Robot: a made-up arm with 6 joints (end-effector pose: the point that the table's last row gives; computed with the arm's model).
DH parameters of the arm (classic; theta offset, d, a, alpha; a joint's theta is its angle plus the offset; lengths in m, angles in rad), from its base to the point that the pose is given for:
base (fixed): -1.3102 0 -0.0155 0
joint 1: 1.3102 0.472 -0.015 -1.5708
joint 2: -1.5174 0 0.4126 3.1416
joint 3: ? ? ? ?
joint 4: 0 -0.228 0 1.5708
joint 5: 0 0.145 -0.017 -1.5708
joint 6: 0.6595 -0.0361 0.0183 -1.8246
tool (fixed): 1.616 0.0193 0 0
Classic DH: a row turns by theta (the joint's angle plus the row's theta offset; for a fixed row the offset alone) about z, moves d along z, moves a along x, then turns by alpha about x.
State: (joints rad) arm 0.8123 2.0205 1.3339 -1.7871 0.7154 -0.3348
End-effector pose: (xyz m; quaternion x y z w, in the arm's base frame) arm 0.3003 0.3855 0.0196 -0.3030 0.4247 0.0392 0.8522
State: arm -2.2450 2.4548 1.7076 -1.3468 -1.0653 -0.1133
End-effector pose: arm -0.1734 -0.2669 -0.1066 0.2048 0.3030 -0.4027 0.8391
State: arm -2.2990 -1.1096 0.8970 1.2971 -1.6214 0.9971
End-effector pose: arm 0.3414 0.4658 0.7939 -0.2573 -0.9389 0.1294 0.1886
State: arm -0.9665 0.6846 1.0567 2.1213 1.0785 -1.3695
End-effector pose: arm 0.3633 -0.2722 0.9682 -0.9960 0.0737 0.0026 0.0501
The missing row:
joint 3: 0.0533 -0.03 0.011 -1.5708
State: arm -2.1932 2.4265 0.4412 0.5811 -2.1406 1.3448
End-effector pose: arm -0.2169 -0.1265 -0.0404 0.0088 -0.4343 0.5630 0.7031
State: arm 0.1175 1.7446 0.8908 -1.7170 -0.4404 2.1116
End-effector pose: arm 0.4282 0.1732 0.1035 -0.8916 -0.0858 0.3277 0.3006
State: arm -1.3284 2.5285 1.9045 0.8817 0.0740 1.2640
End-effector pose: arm 0.0286 -0.4690 0.0371 0.7859 -0.3152 -0.4029 0.3473
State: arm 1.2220 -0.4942 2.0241 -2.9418 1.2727 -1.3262
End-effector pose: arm -0.2728 -0.2545 1.0274 -0.7244 -0.1290 -0.6758 0.0440
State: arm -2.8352 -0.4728 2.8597 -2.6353 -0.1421 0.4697
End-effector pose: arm 0.4675 0.0061 0.8180 0.9931 0.1057 -0.0245 0.0436
